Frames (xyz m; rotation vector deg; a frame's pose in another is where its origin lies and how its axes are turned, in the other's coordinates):
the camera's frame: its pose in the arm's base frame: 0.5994 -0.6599 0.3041 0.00 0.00 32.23
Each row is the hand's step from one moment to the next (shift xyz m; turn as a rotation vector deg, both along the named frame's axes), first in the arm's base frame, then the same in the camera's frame.
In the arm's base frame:
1: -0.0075 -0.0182 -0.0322 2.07 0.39 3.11
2: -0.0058 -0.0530 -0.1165 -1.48 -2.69 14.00
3: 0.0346 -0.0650 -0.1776 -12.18 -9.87 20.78
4: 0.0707 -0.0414 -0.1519 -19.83 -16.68 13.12
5: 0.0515 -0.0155 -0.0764 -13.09 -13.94 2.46
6: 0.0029 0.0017 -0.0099 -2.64 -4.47 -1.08
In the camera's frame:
1: -0.0161 -0.0114 -0.0322 1.96 -0.77 3.11
2: -0.0332 -0.0417 -0.1165 -2.69 -1.49 14.00
3: -0.0054 -0.0734 -0.1776 -15.57 -1.85 20.78
4: 0.0377 -0.0727 -0.1519 -25.67 -3.53 13.12
5: 0.0353 -0.0406 -0.0764 -18.51 -4.81 2.46
6: 0.0034 -0.0001 -0.0099 -4.62 -2.37 -1.08

